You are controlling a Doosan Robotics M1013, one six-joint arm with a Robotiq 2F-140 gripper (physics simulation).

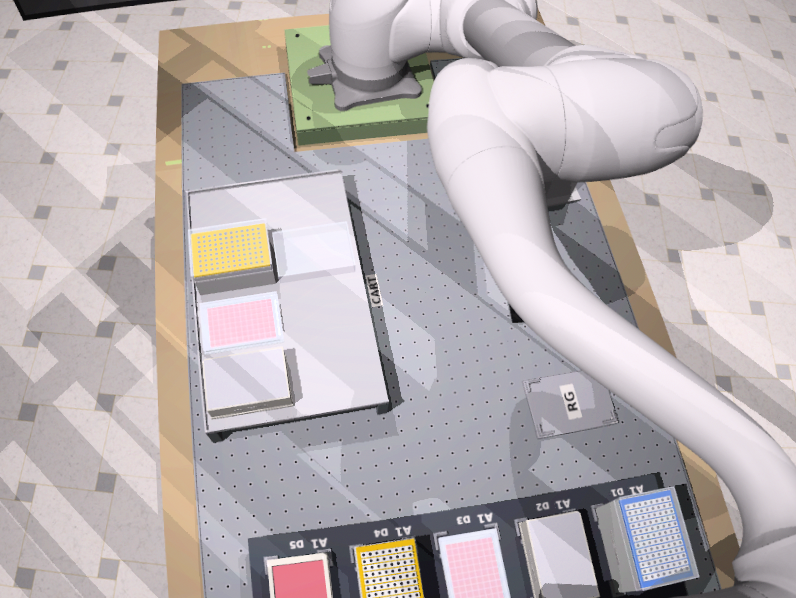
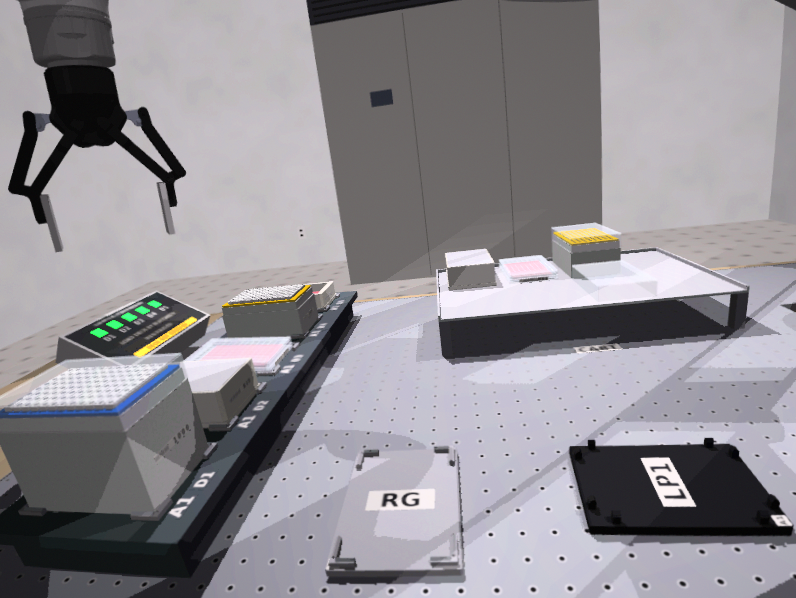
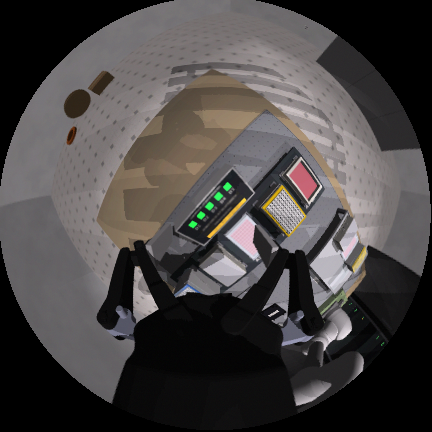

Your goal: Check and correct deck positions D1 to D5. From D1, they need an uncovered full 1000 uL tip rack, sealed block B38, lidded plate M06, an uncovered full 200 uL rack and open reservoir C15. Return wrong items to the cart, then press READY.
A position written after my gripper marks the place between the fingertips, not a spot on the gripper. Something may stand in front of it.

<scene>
My gripper [image 2: 117,241] is open, holding nothing. Further things: a grey RG pad [image 2: 401,517] and a black LP1 pad [image 2: 706,489].
My gripper also shows in image 3 [image 3: 212,233].
</scene>
